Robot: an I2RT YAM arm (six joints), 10 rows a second.
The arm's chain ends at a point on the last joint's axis. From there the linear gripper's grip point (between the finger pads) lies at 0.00 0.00 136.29 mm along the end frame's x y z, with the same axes.
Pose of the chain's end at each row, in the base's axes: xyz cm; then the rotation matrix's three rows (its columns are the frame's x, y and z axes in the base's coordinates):
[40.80, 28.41, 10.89], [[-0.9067, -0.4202, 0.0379], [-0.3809, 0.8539, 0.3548], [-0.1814, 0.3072, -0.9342]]
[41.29, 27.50, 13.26], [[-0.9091, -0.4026, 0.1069], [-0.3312, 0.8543, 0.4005], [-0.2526, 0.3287, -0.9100]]
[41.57, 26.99, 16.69], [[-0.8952, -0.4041, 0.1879], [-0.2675, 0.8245, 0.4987], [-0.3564, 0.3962, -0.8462]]
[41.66, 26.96, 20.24], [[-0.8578, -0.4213, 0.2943], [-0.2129, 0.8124, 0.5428], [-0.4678, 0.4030, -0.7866]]
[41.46, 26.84, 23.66], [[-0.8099, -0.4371, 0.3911], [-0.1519, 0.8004, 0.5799], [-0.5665, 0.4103, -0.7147]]
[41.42, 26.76, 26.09], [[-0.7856, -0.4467, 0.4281], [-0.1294, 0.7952, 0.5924], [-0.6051, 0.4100, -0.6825]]
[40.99, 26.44, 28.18], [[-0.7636, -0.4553, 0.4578], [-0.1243, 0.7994, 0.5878], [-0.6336, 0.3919, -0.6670]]
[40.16, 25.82, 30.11], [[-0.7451, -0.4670, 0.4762], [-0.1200, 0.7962, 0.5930], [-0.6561, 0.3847, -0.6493]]
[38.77, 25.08, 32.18], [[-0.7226, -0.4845, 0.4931], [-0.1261, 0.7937, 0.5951], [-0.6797, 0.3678, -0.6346]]
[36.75, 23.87, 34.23], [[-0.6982, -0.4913, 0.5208], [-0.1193, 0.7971, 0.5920], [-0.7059, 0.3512, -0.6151]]
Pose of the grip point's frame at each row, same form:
[41.32, 33.25, -1.84], [[-0.9067, -0.4202, 0.0379], [-0.3809, 0.8539, 0.3548], [-0.1814, 0.3072, -0.9342]]
[42.75, 32.96, 0.86], [[-0.9091, -0.4026, 0.1069], [-0.3312, 0.8543, 0.4005], [-0.2526, 0.3287, -0.9100]]
[44.13, 33.79, 5.16], [[-0.8952, -0.4041, 0.1879], [-0.2675, 0.8245, 0.4987], [-0.3564, 0.3962, -0.8462]]
[45.67, 34.36, 9.52], [[-0.8578, -0.4213, 0.2943], [-0.2129, 0.8124, 0.5428], [-0.4678, 0.4030, -0.7866]]
[46.79, 34.74, 13.92], [[-0.8099, -0.4371, 0.3911], [-0.1519, 0.8004, 0.5799], [-0.5665, 0.4103, -0.7147]]
[47.25, 34.83, 16.79], [[-0.7856, -0.4467, 0.4281], [-0.1294, 0.7952, 0.5924], [-0.6051, 0.4100, -0.6825]]
[47.23, 34.45, 19.09], [[-0.7636, -0.4553, 0.4578], [-0.1243, 0.7994, 0.5878], [-0.6336, 0.3919, -0.6670]]
[46.65, 33.90, 21.26], [[-0.7451, -0.4670, 0.4762], [-0.1200, 0.7962, 0.5930], [-0.6561, 0.3847, -0.6493]]
[45.49, 33.19, 23.53], [[-0.7226, -0.4845, 0.4931], [-0.1261, 0.7937, 0.5951], [-0.6797, 0.3678, -0.6346]]
[43.85, 31.94, 25.85], [[-0.6982, -0.4913, 0.5208], [-0.1193, 0.7971, 0.5920], [-0.7059, 0.3512, -0.6151]]

